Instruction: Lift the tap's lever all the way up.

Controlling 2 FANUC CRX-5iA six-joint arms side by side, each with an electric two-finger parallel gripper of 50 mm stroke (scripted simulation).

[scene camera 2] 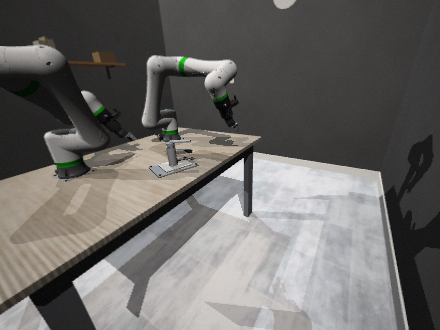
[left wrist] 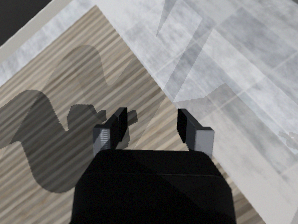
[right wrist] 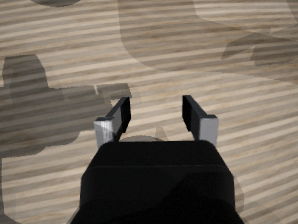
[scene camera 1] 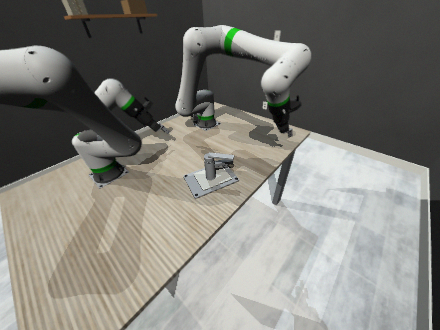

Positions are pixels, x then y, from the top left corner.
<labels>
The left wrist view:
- my left gripper: 152, 118
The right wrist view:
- my right gripper: 156, 107
</labels>
